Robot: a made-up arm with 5 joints. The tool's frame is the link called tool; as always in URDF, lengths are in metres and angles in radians. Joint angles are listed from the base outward.
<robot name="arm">
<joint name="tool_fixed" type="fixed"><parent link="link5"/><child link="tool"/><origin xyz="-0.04 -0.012 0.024" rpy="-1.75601 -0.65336 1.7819"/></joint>
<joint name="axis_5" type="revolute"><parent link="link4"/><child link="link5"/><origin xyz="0.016 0.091 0.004" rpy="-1.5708 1.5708 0"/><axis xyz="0 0 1"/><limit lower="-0.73" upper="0.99"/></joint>
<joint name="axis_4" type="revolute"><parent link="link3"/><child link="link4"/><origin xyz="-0.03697 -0.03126 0.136" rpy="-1.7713 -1.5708 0"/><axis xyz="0 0 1"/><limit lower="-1.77" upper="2.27"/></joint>
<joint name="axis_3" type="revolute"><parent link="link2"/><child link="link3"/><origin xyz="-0.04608 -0.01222 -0.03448" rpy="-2.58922 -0.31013 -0.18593"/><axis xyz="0 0 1"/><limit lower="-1.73" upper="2.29"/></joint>
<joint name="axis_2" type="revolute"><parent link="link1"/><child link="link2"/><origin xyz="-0.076 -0.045 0.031" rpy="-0.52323 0.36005 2.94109"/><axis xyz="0 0 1"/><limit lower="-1.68" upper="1.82"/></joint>
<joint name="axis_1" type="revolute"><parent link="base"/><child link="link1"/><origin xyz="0.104 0.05 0.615" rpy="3.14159 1.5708 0"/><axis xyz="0 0 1"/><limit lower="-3.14" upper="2.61"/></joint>
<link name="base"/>
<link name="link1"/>
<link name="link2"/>
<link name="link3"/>
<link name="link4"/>
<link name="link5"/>
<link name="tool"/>
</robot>
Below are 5 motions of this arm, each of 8 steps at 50 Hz.
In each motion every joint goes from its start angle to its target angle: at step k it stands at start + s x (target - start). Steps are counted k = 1, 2, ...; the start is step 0. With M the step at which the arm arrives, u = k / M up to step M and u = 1 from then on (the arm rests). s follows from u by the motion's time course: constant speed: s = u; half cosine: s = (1 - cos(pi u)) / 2; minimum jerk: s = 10 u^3 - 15 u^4 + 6 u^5.
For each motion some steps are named. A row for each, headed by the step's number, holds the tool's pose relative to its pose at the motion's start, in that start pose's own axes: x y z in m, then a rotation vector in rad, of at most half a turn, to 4 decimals.
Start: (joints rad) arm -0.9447 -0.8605 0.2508 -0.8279 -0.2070
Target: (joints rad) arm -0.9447 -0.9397 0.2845 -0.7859 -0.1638
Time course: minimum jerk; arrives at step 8
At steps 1, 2, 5, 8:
1: 0.0002 0.0000 0.0001 -0.0001 -0.0023 0.0009
2: 0.0010 0.0000 0.0005 -0.0004 -0.0148 0.0060
5: 0.0071 0.0000 0.0040 -0.0031 -0.1028 0.0432
8: 0.0097 0.0001 0.0057 -0.0042 -0.1414 0.0602

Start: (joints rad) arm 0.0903 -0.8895 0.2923 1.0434 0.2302
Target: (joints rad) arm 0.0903 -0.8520 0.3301 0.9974 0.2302
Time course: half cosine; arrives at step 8
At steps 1, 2, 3, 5, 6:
1: -0.0002 -0.0001 0.0001 -0.0012 -0.0005 -0.0022
2: -0.0007 -0.0002 0.0005 -0.0047 -0.0018 -0.0084
3: -0.0015 -0.0004 0.0010 -0.0098 -0.0037 -0.0178
5: -0.0034 -0.0009 0.0023 -0.0220 -0.0083 -0.0399
6: -0.0042 -0.0010 0.0028 -0.0271 -0.0103 -0.0492

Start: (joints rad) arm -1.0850 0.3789 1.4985 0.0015 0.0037
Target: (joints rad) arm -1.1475 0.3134 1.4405 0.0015 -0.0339
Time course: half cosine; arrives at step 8
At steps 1, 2, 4, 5, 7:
1: 0.0001 0.0000 0.0000 -0.0015 -0.0014 0.0010
2: 0.0004 0.0000 -0.0001 -0.0059 -0.0052 0.0038
4: 0.0015 -0.0001 -0.0004 -0.0205 -0.0177 0.0131
5: 0.0021 -0.0001 -0.0006 -0.0285 -0.0244 0.0182
7: 0.0030 -0.0002 -0.0008 -0.0400 -0.0337 0.0255

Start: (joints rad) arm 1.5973 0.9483 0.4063 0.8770 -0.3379
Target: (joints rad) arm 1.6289 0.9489 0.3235 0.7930 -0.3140
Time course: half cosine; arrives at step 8
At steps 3, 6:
3: -0.0029 -0.0012 -0.0028 0.0413 -0.0024 -0.0271
6: -0.0081 -0.0028 -0.0080 0.1140 -0.0049 -0.0751

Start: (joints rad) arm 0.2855 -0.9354 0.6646 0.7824 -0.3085
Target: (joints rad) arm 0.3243 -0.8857 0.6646 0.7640 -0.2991
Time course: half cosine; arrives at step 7
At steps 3, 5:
3: -0.0009 0.0002 -0.0010 0.0312 -0.0097 -0.0213
5: -0.0018 0.0005 -0.0022 0.0652 -0.0201 -0.0444

